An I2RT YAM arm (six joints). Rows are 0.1 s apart.
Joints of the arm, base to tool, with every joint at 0 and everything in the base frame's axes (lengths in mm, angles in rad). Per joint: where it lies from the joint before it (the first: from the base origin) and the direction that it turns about. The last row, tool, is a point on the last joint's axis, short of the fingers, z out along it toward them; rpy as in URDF.
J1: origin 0 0 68 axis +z
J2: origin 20 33.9 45.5 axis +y
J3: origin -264 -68.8 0 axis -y
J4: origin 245 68.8 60 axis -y
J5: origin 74 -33.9 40.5 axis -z
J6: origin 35.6 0 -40.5 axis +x
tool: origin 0 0 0 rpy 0 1.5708 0
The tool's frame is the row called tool.
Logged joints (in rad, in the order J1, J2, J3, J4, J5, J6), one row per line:
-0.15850, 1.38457, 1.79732, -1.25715, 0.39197, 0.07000
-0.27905, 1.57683, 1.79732, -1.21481, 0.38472, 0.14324
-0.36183, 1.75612, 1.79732, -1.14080, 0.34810, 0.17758
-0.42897, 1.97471, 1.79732, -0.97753, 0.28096, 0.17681
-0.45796, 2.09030, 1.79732, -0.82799, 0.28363, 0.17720
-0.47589, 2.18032, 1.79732, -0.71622, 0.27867, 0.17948
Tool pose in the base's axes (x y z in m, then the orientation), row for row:
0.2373, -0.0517, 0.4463, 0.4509, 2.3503, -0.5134
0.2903, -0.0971, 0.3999, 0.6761, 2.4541, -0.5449
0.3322, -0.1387, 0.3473, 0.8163, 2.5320, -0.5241
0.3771, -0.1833, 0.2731, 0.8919, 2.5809, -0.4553
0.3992, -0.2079, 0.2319, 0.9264, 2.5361, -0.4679
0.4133, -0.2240, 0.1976, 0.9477, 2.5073, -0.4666
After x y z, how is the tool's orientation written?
As a rotation vector, in radians.
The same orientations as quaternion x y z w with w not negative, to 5 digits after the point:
0.17324, 0.90301, -0.19725, 0.34007
0.25037, 0.90877, -0.20178, 0.26596
0.29412, 0.91230, -0.18884, 0.21341
0.31658, 0.91610, -0.16161, 0.18553
0.33129, 0.90693, -0.16732, 0.19933
0.34064, 0.90122, -0.16771, 0.20888

